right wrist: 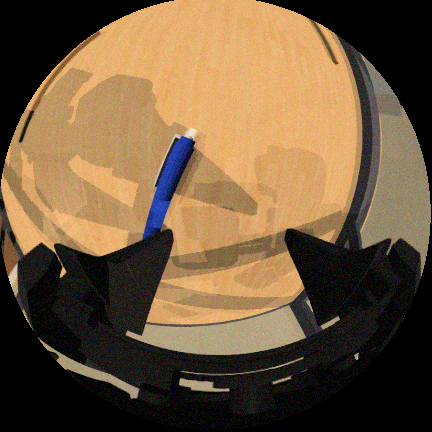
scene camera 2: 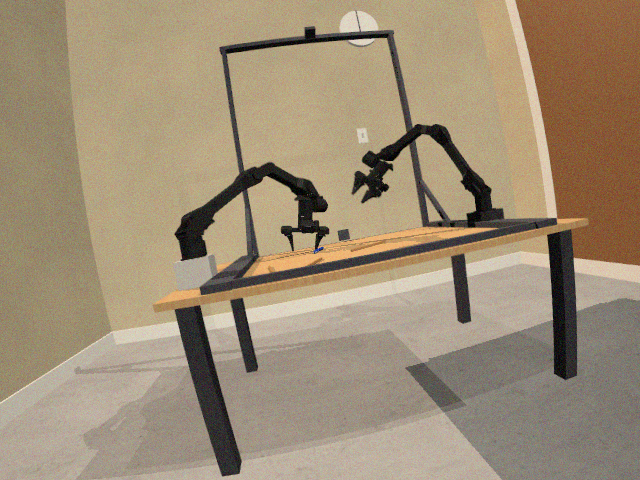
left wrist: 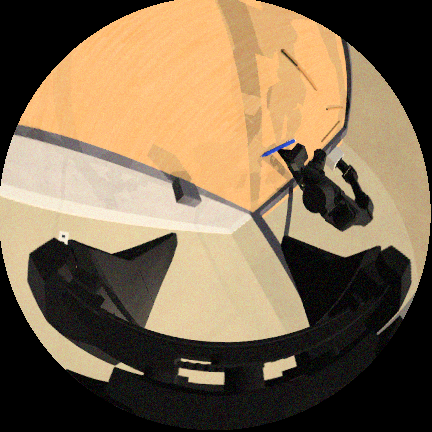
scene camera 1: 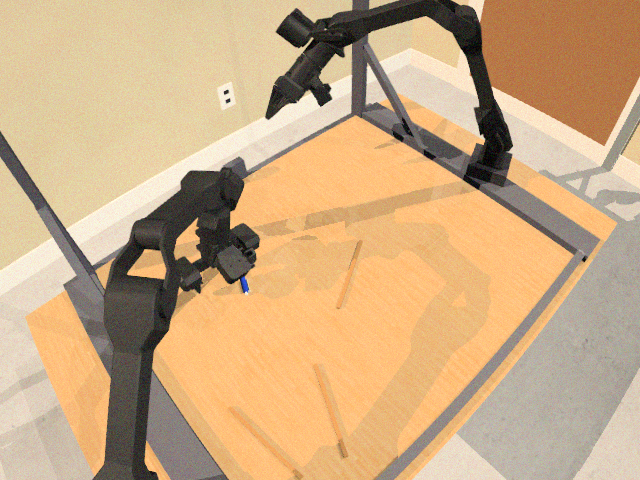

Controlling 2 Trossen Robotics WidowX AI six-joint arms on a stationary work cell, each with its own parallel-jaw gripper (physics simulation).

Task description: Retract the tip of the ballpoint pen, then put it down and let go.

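Frame: origin at the left arm's base, x ahead, y left, z up, level; metres.
Seen in the pictures: left gripper, fingertip midpoint: (scene camera 2: 356,198) (left wrist: 230,240) (scene camera 1: 269,116); right gripper, fingertip midpoint: (right wrist: 230,235) (scene camera 2: 304,251) (left wrist: 283,158) (scene camera 1: 216,281); left arm's base, origin of the base link: (scene camera 2: 484,210) (scene camera 1: 491,159); right arm's base, origin of the base link: (scene camera 2: 194,258) (left wrist: 338,161).
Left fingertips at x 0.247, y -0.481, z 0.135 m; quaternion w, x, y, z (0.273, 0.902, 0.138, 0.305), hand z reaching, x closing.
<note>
Offsets run from my left fingertips to a thing's top centre. Level surfaces: height alone.
A blue ballpoint pen @(dy +0.069, dx +0.275, dz -0.177 m) (scene camera 1: 244,284) (scene camera 2: 318,250) (left wrist: 278,148) (right wrist: 172,167) lies on the table @(dz -0.189 m) (scene camera 1: 382,320). In the right wrist view its white button end points up the picture, its clip is on the left side, and its lower end is hidden behind the left-hand finger, so the writing tip does not show. My right gripper (scene camera 1: 217,286) (scene camera 2: 305,250) (right wrist: 230,235) is open, pointing down low over the table; the pen is beside the gap, at the left-hand finger. My left gripper (scene camera 1: 268,116) (scene camera 2: 358,197) (left wrist: 230,240) is open and empty, high above the table and away from the pen.
Three thin brown sticks @(dy +0.285, dx +0.187, dz -0.183 m) (scene camera 1: 349,274) @(dy +0.373, dx +0.461, dz -0.183 m) (scene camera 1: 330,410) @(dy +0.301, dx +0.563, dz -0.183 m) (scene camera 1: 264,441) lie on the table. A dark metal frame (scene camera 1: 516,338) (scene camera 2: 392,256) runs along the table edges, with uprights at the back. A small dark block @(dy -0.095, dx +0.045, dz -0.132 m) (scene camera 2: 343,235) (left wrist: 186,192) stands at the back edge.
</note>
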